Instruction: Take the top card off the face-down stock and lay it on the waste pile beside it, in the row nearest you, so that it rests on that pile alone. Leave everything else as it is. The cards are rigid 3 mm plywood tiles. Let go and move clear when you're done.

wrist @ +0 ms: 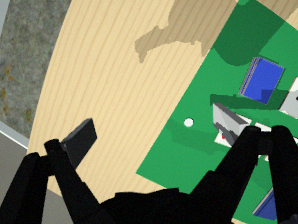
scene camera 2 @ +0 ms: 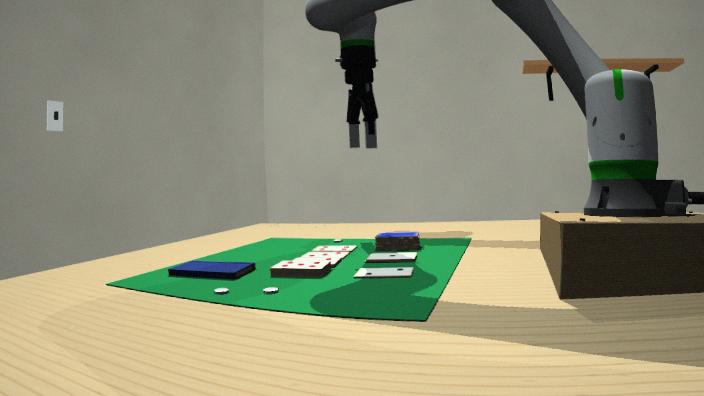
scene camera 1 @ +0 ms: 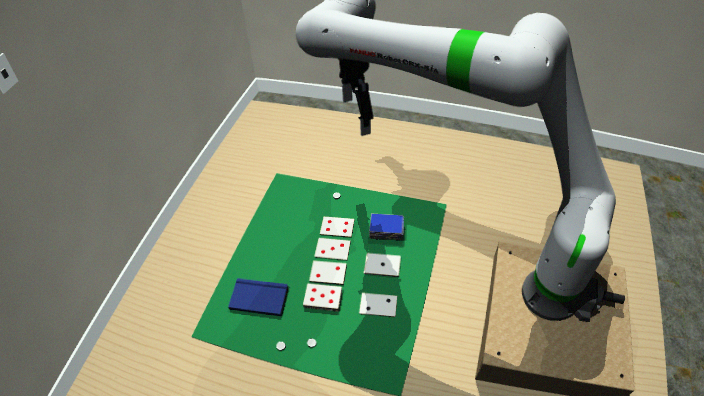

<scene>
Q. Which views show the gripper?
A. The wrist view, scene camera 2 and scene camera 1: all of them.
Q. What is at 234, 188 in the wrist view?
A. The gripper.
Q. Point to a green mat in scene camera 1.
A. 279, 244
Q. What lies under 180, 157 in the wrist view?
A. A green mat.
</scene>
